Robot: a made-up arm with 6 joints. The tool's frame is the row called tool.
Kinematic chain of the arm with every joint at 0, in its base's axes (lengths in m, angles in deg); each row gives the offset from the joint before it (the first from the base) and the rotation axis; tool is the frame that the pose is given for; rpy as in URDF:
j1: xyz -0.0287 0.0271 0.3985 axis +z
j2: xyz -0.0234 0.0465 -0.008 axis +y
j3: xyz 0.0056 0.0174 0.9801 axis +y
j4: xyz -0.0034 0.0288 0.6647 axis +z
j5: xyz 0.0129 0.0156 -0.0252 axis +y
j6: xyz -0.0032 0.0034 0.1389 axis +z
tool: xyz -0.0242 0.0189 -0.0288 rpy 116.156 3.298 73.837
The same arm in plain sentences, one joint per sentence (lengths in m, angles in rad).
The arm has six revolute joints in a row. What follows holds with every joint at zero, and every direction is one of the base frame's.
Joint 1 sits 0.0287 m along -x and 0.0271 m along +y and 0.3985 m along +z from the base frame's origin and rotates about +z.
Joint 2 sits 0.0234 m along -x and 0.0465 m along +y and 0.008 m along -z from joint 1 and rotates about +y.
Joint 3 sits 0.0056 m along +x and 0.0174 m along +y and 0.9801 m along +z from joint 2 and rotates about +y.
Joint 4 sits 0.0034 m along -x and 0.0288 m along +y and 0.6647 m along +z from joint 3 and rotates about +z.
Joint 5 sits 0.0129 m along +x and 0.0156 m along +y and 0.0252 m along -z from joint 4 and rotates about +y.
Joint 6 sits 0.0032 m along -x and 0.0034 m along +y and 0.1389 m along +z from joint 5 and rotates about +z.
The tool frame, which is the frame that the pose is given for, sits 0.0242 m along -x and 0.0189 m along +y and 0.0288 m along -z from joint 6; its axes are the base frame's turned by roll 2.0273, pitch 0.0576 and yaw 1.2887 rad (as in URDF: about the fixed x, then y, then z).

